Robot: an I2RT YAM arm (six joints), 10 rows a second.
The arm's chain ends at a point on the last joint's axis. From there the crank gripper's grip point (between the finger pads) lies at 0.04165 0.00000 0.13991 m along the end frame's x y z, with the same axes.
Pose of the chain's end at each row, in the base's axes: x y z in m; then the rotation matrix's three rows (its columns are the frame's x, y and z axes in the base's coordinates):
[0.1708 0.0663 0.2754], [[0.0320 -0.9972 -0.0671], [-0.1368 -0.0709 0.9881], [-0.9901 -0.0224 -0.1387]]
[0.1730 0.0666 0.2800], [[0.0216 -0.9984 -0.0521], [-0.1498 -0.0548 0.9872], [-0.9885 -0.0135 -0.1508]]
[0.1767 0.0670 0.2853], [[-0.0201 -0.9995 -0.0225], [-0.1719 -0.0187 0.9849], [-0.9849 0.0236 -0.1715]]
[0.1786 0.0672 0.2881], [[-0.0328 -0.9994 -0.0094], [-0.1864 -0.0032 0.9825], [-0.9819 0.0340 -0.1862]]
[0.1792 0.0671 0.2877], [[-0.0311 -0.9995 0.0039], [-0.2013 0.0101 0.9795], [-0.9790 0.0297 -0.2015]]
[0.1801 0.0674 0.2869], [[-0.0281 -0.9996 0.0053], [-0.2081 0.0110 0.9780], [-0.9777 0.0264 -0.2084]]
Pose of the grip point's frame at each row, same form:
[0.1627 0.1988 0.2148], [[0.0320 -0.9972 -0.0671], [-0.1368 -0.0709 0.9881], [-0.9901 -0.0224 -0.1387]]
[0.1666 0.1985 0.2177], [[0.0216 -0.9984 -0.0521], [-0.1498 -0.0548 0.9872], [-0.9885 -0.0135 -0.1508]]
[0.1727 0.1976 0.2203], [[-0.0201 -0.9995 -0.0225], [-0.1719 -0.0187 0.9849], [-0.9849 0.0236 -0.1715]]
[0.1759 0.1969 0.2212], [[-0.0328 -0.9994 -0.0094], [-0.1864 -0.0032 0.9825], [-0.9819 0.0340 -0.1862]]
[0.1785 0.1958 0.2187], [[-0.0311 -0.9995 0.0039], [-0.2013 0.0101 0.9795], [-0.9790 0.0297 -0.2015]]
[0.1797 0.1956 0.2170], [[-0.0281 -0.9996 0.0053], [-0.2081 0.0110 0.9780], [-0.9777 0.0264 -0.2084]]

